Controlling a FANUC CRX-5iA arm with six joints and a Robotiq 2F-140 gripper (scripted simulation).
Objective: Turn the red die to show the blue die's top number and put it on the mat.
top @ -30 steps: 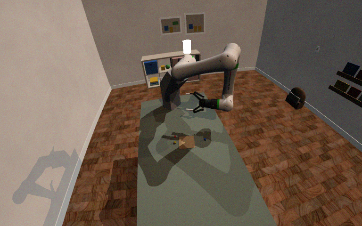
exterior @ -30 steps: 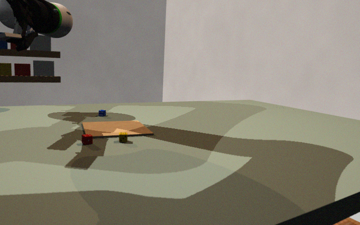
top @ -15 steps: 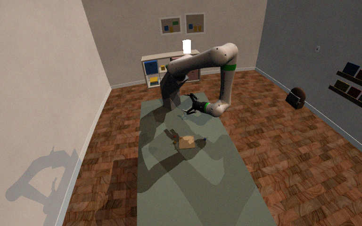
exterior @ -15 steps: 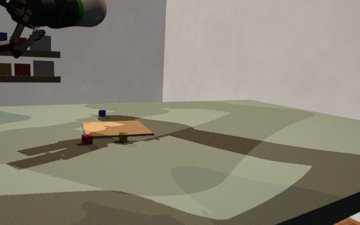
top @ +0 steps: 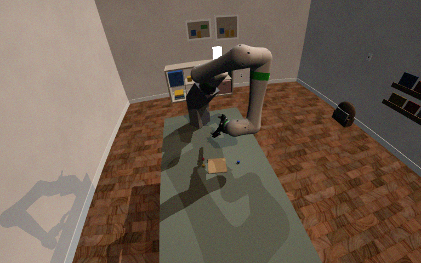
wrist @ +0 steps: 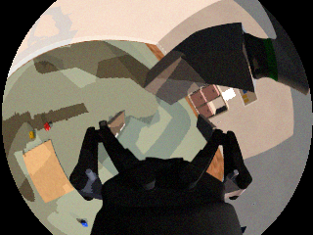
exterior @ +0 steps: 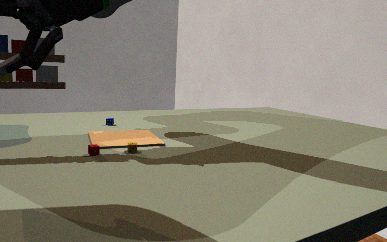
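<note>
Right now my hand is 290 mm short of the yellow die, 90 mm to the left of it and 170 mm above it. Also, from my hand: red die 220 mm ahead, 100 mm to the right, 170 mm below; then blue die 250 mm ahead, 180 mm to the left, 170 mm below; then tan mat 280 mm ahead, 20 mm to the left, 170 mm below.
</note>
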